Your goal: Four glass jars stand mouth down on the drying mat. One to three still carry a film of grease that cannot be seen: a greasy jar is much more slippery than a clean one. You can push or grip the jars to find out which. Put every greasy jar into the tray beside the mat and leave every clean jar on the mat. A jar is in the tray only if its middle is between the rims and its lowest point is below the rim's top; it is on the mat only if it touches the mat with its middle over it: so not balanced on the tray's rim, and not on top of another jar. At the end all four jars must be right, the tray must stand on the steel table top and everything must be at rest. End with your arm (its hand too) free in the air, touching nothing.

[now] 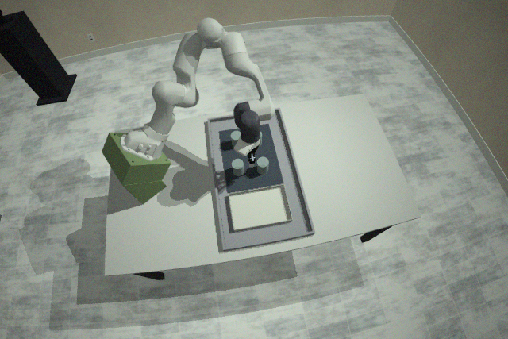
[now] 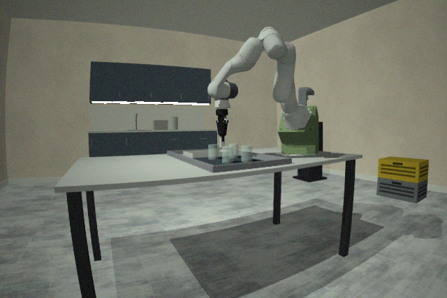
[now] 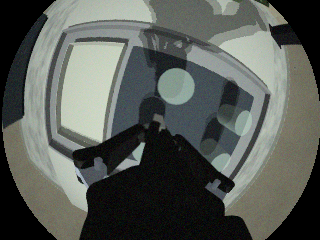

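The grey steel surround is 2 cm ahead of my hand, 1 cm to the right of it and 11 cm below it. From my hand the other things lie so: white tray 2 cm ahead, 22 cm to the right, 10 cm below; dark drying mat 10 cm to the left, 11 cm below.
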